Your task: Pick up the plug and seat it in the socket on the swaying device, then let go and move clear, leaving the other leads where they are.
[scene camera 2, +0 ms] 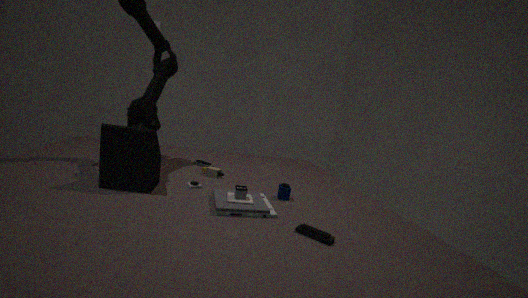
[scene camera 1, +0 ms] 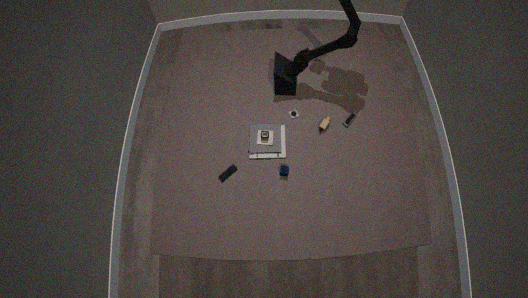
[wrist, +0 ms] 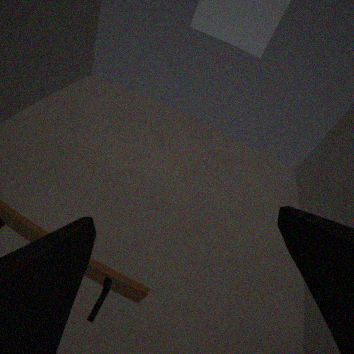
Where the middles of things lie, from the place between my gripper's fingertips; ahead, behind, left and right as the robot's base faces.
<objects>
I see my gripper 540 mm short of the device (scene camera 1: 267, 141), 290 mm to the left of it and 770 mm above it.
</objects>
